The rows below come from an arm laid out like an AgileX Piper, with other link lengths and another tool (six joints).
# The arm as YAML. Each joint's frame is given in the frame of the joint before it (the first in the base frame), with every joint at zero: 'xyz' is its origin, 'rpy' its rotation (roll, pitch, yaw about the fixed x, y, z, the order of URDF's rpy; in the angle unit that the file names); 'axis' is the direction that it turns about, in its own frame. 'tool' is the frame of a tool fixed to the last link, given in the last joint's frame.
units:
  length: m
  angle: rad
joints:
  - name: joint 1
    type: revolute
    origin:
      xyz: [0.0, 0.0, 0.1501]
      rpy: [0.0, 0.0, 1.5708]
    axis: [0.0, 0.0, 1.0]
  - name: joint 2
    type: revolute
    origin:
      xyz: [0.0, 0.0, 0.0]
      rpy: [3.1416, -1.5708, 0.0]
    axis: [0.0, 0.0, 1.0]
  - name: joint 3
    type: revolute
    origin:
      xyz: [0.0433, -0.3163, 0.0]
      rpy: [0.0, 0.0, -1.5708]
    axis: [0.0, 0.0, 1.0]
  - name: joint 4
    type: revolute
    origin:
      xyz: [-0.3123, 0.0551, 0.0]
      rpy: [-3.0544, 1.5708, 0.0]
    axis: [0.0, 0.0, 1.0]
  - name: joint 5
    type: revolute
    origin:
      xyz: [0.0, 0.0, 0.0]
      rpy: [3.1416, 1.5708, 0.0]
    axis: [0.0, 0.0, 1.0]
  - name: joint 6
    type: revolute
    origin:
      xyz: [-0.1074, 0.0, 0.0]
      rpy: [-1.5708, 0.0, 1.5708]
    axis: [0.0, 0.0, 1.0]
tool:
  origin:
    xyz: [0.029, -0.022, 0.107]
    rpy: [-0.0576, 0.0, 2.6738]
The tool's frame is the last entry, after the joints.
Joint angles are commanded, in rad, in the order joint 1, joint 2, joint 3, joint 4, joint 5, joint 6. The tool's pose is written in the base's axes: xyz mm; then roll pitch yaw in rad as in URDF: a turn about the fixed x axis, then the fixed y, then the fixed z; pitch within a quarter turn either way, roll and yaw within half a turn. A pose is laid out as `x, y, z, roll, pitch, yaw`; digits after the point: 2 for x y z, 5 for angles.
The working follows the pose.
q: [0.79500 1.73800 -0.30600 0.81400 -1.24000 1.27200]
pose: 351.39, 116.89, 141.70, 1.72058, 0.59042, 1.70995
Where each joint sits with the arm in this pose, in the base's axes (m; each line is computed from the numbers above, not from the rounded line before):
joint 1: 0.0000 0.0000 0.1501
joint 2: 0.0000 0.0000 0.1501
joint 3: 0.0668 0.0681 0.4548
joint 4: 0.1352 0.1379 0.1531
joint 5: 0.1352 0.1379 0.1531
joint 6: 0.2410 0.1402 0.1347
the tool: 0.3514 0.1169 0.1417

